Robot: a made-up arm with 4 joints.
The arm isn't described. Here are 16 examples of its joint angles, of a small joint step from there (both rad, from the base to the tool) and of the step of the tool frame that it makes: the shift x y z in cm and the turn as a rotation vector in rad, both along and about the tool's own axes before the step.
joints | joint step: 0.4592 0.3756 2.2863 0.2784 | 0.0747 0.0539 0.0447 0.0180
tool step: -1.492 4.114 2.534 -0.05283 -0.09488 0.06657
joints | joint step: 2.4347 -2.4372 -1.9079 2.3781 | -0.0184 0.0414 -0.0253 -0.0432
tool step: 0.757 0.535 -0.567 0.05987 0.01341 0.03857
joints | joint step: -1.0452 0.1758 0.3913 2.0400 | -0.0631 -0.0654 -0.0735 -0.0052
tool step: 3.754 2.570 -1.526 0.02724 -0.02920 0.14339
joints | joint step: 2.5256 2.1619 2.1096 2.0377 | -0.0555 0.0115 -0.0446 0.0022
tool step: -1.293 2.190 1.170 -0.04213 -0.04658 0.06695
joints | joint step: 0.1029 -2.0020 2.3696 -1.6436 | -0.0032 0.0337 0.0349 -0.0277
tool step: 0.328 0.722 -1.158 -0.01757 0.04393 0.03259
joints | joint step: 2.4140 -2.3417 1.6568 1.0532 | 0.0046 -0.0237 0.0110 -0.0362
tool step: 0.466 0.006 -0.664 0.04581 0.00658 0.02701
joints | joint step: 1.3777 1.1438 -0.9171 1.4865 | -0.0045 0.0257 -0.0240 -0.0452
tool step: 0.869 0.029 -0.925 0.05031 0.01952 0.04039
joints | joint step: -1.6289 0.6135 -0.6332 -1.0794 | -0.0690 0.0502 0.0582 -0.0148
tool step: -1.482 2.303 3.011 0.03118 -0.02941 0.09538
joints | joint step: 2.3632 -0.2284 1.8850 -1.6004 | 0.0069 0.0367 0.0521 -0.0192
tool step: 0.309 0.657 -1.338 -0.04481 0.04609 0.03089
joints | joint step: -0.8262 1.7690 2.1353 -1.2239 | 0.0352 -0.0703 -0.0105 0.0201
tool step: 0.428 0.835 1.900 0.03290 -0.05076 0.01580
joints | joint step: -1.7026 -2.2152 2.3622 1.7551 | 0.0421 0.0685 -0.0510 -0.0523
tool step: 0.053 2.771 0.619 -0.04179 -0.03696 0.04062
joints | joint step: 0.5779 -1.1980 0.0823 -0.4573 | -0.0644 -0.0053 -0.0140 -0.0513
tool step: -1.972 1.248 -1.280 0.02899 0.00839 0.08551
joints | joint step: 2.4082 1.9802 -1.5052 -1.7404 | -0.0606 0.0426 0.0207 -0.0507
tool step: 1.875 2.806 0.602 0.07313 -0.02735 0.07655
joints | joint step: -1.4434 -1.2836 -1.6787 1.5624 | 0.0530 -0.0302 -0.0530 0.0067
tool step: 1.668 0.539 0.989 -0.04224 0.04869 0.08692
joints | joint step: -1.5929 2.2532 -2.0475 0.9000 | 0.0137 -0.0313 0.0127 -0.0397
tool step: 0.093 0.503 -0.416 0.00742 -0.00015 0.00236
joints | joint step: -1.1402 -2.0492 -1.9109 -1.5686 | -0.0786 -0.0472 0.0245 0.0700
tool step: 0.917 -2.109 2.796 -0.15289 -0.04323 -0.04858
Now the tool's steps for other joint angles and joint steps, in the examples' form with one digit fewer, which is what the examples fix.
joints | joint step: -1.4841 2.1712 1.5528 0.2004 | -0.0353 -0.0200 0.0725 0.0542
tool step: -0.90 0.57 -0.51 -0.0536 -0.0321 -0.0142
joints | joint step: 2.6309 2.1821 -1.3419 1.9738 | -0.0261 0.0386 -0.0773 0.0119
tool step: 2.48 1.14 0.19 -0.0157 0.0250 0.0776
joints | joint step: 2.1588 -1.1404 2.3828 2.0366 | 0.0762 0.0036 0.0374 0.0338
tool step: -3.28 1.27 1.48 -0.0349 -0.0577 -0.0140
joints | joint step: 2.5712 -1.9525 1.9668 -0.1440 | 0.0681 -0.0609 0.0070 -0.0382
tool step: 1.45 -2.78 -2.86 0.0717 0.0442 -0.0279
